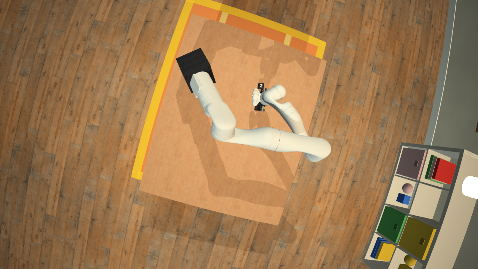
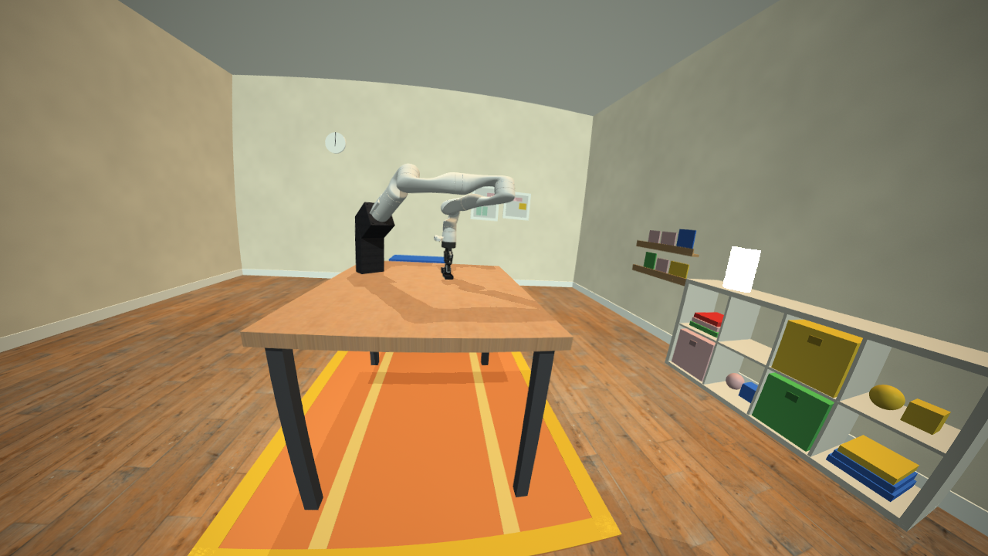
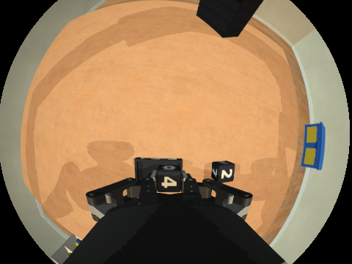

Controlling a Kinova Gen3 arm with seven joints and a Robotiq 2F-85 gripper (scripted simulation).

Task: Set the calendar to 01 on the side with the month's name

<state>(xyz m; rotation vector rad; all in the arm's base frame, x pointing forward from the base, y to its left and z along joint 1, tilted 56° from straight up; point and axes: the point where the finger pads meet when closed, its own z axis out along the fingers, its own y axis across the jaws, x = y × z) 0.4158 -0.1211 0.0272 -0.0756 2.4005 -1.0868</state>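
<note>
Now: hand 2 cm to the left of the black calendar tray and 4 cm above it. Round my hand: black digit cube (2 cm ahead, 9 cm to the left, 3 cm below).
</note>
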